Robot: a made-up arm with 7 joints.
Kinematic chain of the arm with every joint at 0, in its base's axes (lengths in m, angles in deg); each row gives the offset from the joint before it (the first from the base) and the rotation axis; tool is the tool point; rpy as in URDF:
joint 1: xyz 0 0 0.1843 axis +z
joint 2: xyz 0 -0.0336 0.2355 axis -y
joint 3: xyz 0 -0.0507 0.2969 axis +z
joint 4: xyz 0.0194 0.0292 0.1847 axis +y
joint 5: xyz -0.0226 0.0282 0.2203 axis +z
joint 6: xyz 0 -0.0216 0.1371 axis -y
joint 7: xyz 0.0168 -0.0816 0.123 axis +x
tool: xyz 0 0 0 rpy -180 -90 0
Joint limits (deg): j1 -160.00..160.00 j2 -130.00..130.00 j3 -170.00..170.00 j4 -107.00..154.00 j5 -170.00..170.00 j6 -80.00..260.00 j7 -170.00..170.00
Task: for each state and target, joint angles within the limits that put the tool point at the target. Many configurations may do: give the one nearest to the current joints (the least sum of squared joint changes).
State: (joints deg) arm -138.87 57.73 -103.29 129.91 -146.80 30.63 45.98
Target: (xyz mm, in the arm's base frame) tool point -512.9 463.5 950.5
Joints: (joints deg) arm -98.64 42.04 -98.98 78.79 -137.65 17.90 45.98
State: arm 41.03 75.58 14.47 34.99 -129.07 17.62 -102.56
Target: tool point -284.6 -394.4 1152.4
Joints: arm 60.72 60.98 -1.09 61.87 -132.33 20.64 -102.56
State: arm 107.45 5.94 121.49 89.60 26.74 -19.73 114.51
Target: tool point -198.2 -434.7 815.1
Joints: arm 108.77 10.35 124.54 84.85 26.81 -18.27 114.51
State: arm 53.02 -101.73 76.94 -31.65 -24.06 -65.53 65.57
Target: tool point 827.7 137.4 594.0
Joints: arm 32.90 -77.27 69.20 -44.44 -27.37 -63.72 65.57
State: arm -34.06 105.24 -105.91 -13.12 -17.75 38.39 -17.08
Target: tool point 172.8 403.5 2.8
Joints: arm -62.46 130.00 -73.51 -72.96 -17.52 52.67 -17.08
